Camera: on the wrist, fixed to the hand. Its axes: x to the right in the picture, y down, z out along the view.
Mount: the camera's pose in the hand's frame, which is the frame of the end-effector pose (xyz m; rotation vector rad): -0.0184 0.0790 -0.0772 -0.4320 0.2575 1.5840
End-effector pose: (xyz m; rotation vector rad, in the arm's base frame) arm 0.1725 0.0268 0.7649 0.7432 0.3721 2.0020
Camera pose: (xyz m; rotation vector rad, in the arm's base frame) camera 0.0772 -0.0269 0.7409 -0.3538 0.5929 -2.6117
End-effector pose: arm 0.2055 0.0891 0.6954 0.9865 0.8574 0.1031
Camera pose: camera 0.1637 0.1796 0.7465 1.0260 0.0650 1.7078
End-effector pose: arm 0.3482 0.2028 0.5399 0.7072 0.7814 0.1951
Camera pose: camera 0.2882 0.2943 0.5635 0.7464 0.2246 1.8522
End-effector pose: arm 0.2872 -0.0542 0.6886 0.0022 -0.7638 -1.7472
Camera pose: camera 0.3909 -0.0851 0.6596 -0.5179 -0.0227 -0.3225
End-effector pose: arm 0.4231 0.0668 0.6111 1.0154 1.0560 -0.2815
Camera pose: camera 0.4184 0.1667 0.6615 1.2036 0.2469 1.3245
